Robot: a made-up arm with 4 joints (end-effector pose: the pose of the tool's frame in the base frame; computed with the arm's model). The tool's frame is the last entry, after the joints. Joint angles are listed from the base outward.
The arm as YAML. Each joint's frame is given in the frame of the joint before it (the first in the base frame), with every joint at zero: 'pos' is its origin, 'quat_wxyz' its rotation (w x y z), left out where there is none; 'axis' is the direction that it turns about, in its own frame. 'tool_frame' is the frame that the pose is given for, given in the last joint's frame.
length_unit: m
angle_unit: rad
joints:
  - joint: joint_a
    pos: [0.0, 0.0, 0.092]
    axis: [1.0, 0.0, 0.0]
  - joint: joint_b
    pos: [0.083, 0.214, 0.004]
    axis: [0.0, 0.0, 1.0]
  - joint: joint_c
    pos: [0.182, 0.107, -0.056]
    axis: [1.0, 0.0, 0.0]
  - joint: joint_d
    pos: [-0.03, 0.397, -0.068]
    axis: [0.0, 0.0, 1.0]
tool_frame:
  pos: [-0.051, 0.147, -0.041]
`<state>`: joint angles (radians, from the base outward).
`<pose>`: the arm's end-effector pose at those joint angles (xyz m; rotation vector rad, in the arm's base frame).
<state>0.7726 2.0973 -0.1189 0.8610</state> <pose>-0.3918 0.1111 -0.0987 -0.0308 -1.1994 2.6791</pose>
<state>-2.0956 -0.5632 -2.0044 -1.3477</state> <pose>0.2200 -0.3311 0.4005 1.5785 1.2994 -0.1426</pose>
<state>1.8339 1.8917 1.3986 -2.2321</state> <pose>-0.2713 -0.3689 0.4190 0.9224 0.9984 0.8281</pose>
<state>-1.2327 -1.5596 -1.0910 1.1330</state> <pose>0.2840 -0.3696 -0.2701 -1.3300 0.7100 -1.0139</pose>
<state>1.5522 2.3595 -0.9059 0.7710</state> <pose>-0.1442 0.4867 0.0867 -0.5962 -2.3602 1.1709</pose>
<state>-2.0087 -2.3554 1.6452 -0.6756</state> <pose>0.0628 0.4742 -0.0701 0.5751 -2.1578 0.2391</pose>
